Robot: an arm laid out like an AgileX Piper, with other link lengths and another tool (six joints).
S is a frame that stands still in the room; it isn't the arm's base.
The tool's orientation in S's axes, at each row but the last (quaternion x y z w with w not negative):
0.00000 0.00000 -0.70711 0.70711
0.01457 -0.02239 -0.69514 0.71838
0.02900 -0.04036 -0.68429 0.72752
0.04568 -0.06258 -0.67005 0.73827
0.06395 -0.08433 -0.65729 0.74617
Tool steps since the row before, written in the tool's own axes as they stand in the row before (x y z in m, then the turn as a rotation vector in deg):
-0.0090 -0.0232 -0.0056 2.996 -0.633 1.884
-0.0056 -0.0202 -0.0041 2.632 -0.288 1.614
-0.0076 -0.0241 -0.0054 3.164 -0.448 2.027
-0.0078 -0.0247 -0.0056 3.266 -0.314 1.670
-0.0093 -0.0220 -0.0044 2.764 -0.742 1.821
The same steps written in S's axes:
-0.0232 0.0090 -0.0056 -0.633 -2.996 1.884
-0.0201 0.0049 -0.0052 -0.286 -2.624 1.628
-0.0239 0.0060 -0.0079 -0.454 -3.159 2.034
-0.0242 0.0053 -0.0095 -0.258 -3.253 1.704
-0.0216 0.0063 -0.0092 -0.766 -2.808 1.743

